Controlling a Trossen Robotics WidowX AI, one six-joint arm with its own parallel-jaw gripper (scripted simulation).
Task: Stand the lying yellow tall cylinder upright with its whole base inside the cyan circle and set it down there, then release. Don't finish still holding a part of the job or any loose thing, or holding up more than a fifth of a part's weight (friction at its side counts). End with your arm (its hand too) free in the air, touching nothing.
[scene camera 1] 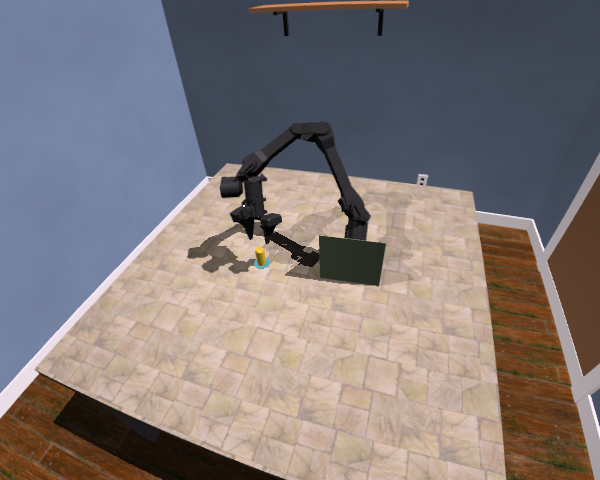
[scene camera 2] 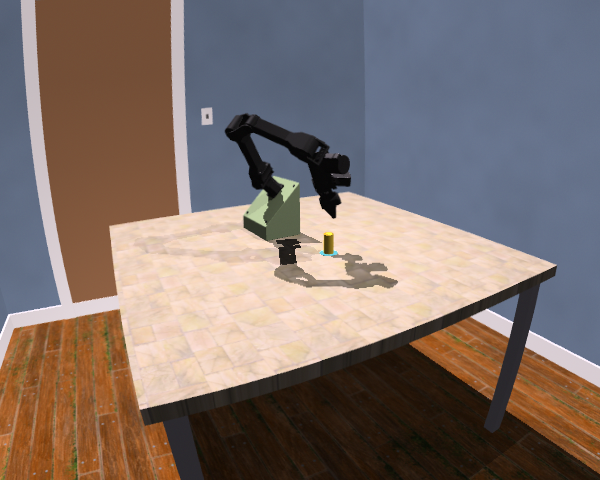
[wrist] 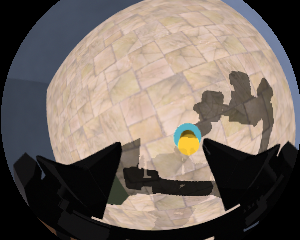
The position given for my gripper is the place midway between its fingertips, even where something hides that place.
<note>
I see my gripper (scene camera 1: 259,241).
My gripper shows as well in scene camera 2 (scene camera 2: 332,211) and in the wrist view (wrist: 163,145).
</note>
